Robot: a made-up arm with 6 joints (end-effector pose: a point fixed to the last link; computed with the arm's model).
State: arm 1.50 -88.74 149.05 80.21 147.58 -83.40
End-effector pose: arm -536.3 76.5 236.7 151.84 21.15 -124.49
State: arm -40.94 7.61 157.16 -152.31 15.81 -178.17
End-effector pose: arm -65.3 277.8 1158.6 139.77 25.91 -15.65
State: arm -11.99 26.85 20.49 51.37 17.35 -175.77
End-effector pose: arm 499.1 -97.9 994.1 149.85 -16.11 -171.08
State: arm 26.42 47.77 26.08 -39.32 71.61 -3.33
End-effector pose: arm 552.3 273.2 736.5 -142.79 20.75 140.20
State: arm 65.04 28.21 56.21 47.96 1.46 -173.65
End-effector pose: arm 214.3 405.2 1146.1 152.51 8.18 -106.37
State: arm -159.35 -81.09 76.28 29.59 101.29 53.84
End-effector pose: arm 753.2 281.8 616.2 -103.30 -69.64 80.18
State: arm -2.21 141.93 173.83 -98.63 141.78 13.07
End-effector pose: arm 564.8 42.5 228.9 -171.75 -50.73 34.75
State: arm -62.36 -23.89 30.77 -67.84 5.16 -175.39
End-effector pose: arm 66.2 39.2 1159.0 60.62 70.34 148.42
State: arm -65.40 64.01 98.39 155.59 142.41 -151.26
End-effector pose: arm 414.6 -488.6 913.4 -142.34 -85.63 -142.62
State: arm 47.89 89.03 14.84 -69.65 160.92 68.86
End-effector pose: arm 341.6 398.7 293.2 -131.21 71.10 42.33
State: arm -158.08 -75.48 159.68 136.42 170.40 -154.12
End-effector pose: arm 611.6 100.6 390.9 15.91 82.79 55.81
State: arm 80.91 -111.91 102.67 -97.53 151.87 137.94
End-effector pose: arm -132.6 -678.9 225.1 137.15 15.58 -119.14
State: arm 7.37 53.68 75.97 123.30 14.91 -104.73
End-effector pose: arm 603.3 190.9 1030.0 -68.87 26.18 -179.03
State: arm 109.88 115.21 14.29 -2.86 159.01 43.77
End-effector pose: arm -123.1 420.3 74.8 -77.78 73.44 -112.87
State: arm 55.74 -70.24 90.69 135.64 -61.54 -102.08
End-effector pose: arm -500.1 -555.3 653.4 114.74 -40.35 118.83
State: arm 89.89 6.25 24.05 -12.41 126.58 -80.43
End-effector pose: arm 44.4 285.9 1113.3 43.68 49.69 123.34
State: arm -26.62 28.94 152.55 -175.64 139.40 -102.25
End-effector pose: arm 150.2 113.6 1186.6 -9.55 6.06 150.62
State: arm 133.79 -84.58 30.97 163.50 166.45 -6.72
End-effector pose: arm 343.0 -532.7 759.3 70.85 -53.42 -4.00
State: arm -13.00 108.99 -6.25 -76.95 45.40 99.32
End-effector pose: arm 289.5 1.1 121.7 36.33 -31.45 86.83
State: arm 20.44 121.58 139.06 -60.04 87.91 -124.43
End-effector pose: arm 677.6 260.4 320.1 55.16 40.75 125.69
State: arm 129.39 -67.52 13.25 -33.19 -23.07 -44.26
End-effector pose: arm 245.2 -274.2 965.4 -156.97 42.28 -49.30
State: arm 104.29 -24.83 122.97 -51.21 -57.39 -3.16
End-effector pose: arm 81.4 -409.6 1154.1 -13.46 69.10 27.33
